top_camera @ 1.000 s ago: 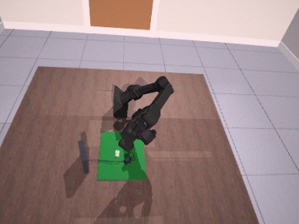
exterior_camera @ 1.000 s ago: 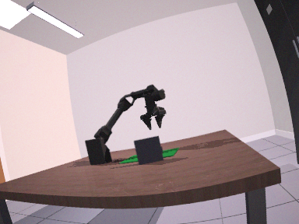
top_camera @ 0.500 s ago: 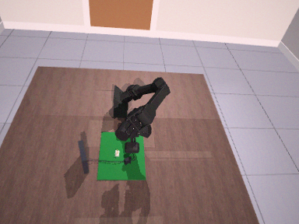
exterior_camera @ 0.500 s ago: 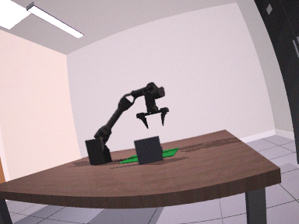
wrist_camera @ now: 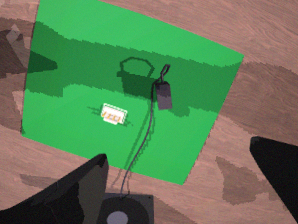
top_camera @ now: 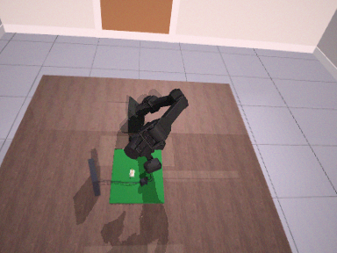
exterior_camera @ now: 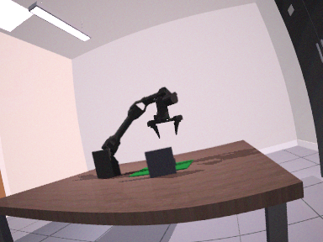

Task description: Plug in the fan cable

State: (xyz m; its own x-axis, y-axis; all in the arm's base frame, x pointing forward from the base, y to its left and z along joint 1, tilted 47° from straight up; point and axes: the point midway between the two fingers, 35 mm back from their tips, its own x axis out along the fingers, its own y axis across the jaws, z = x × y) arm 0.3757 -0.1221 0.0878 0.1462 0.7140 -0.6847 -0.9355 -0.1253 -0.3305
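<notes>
Right now the dark fan plug is 140 mm below my gripper tip and 10 mm to the left of it. The rest, counted from my gripper tip: green board (180 mm below, 60 mm behind, 20 mm to the right); white four-pin fan header (160 mm below, 70 mm behind, 40 mm to the right); dark fan (200 mm to the right, 100 mm below, 30 mm behind).
</notes>
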